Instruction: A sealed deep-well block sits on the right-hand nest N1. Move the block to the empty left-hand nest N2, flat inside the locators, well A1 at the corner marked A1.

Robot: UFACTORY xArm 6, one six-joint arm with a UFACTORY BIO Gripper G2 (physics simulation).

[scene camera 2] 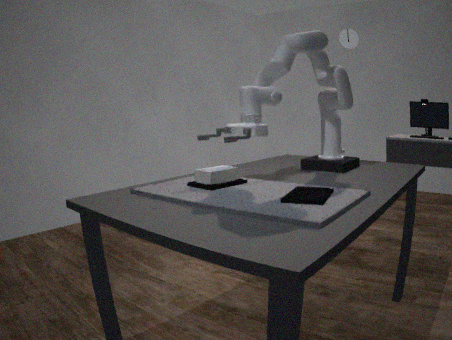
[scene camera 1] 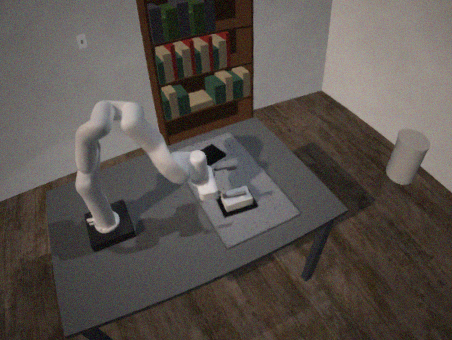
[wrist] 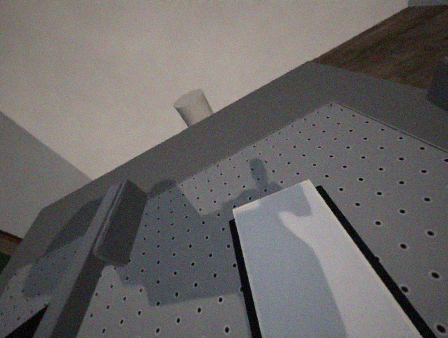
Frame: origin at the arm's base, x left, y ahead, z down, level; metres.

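Where they show: end effector, tool point: [scene camera 2: 216, 138] [scene camera 1: 235, 180] [wrist: 264, 174]; arm's base, origin of the base link: [scene camera 2: 331, 158] [scene camera 1: 107, 222].
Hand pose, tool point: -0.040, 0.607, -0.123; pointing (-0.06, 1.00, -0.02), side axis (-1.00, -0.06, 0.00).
Note:
Each offset is from my tool point to the top centre of the thing, as dx, dy, dz. Level surfaces: height alone.
The white block {+0.001, +0.003, +0.099} [scene camera 1: 237, 203] [scene camera 2: 216, 175] [wrist: 285, 270] lies flat on the black right-hand nest N1 {+0.001, +0.003, +0.138} [scene camera 1: 256, 204] [scene camera 2: 217, 185] [wrist: 357, 237]. Its labels and well A1 cannot be made out. The black left-hand nest N2 {+0.355, -0.048, +0.138} [scene camera 1: 215, 154] [scene camera 2: 307, 195] is empty; its A1 mark is too small to read. My gripper [scene camera 1: 230, 181] [scene camera 2: 216, 139] is open and empty, its fingers held level well above the board, higher than the block. In the wrist view one dark finger [wrist: 121, 225] shows to the left of the block; the other finger does not show.
Both nests sit on a grey perforated board {dz +0.153} [scene camera 1: 270, 200] [scene camera 2: 345, 201] [wrist: 300, 150] on the grey table {dz +0.166} [scene camera 1: 150, 280] [scene camera 2: 200, 235]. The arm's black base [scene camera 1: 111, 240] [scene camera 2: 330, 164] stands behind it. A bookshelf [scene camera 1: 151, 75] and a pale cylinder [scene camera 1: 407, 156] [wrist: 194, 107] stand beyond the table.

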